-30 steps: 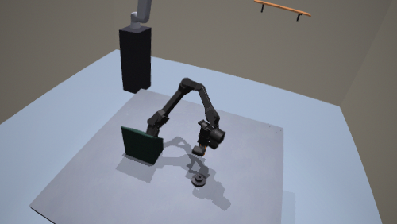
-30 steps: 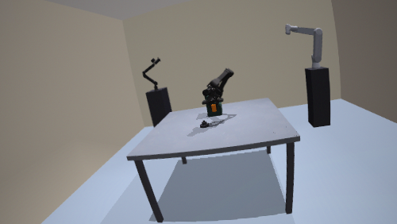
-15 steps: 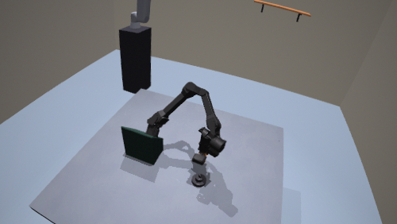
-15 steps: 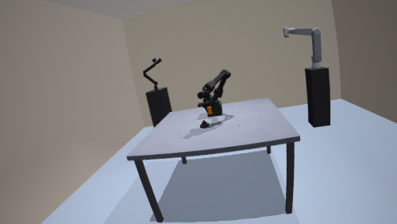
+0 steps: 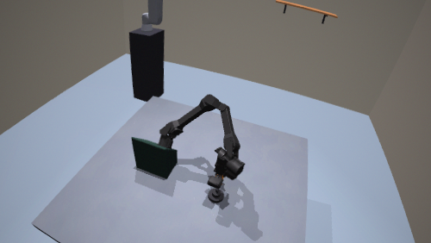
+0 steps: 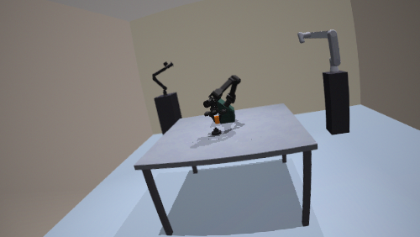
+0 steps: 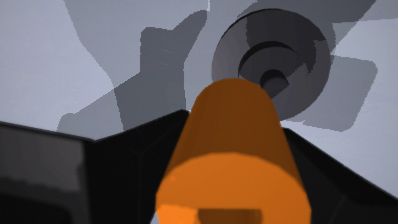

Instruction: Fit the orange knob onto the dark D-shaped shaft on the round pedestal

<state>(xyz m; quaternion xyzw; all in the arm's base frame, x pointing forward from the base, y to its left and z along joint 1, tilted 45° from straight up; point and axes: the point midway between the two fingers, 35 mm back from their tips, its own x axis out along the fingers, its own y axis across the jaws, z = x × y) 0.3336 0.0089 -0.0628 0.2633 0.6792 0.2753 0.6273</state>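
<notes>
Right now the pedestal is 70 mm below my gripper tip, 20 mm to the right of it and 10 mm ahead of it. Round my gripper tip: orange knob: 20 mm above.
</notes>
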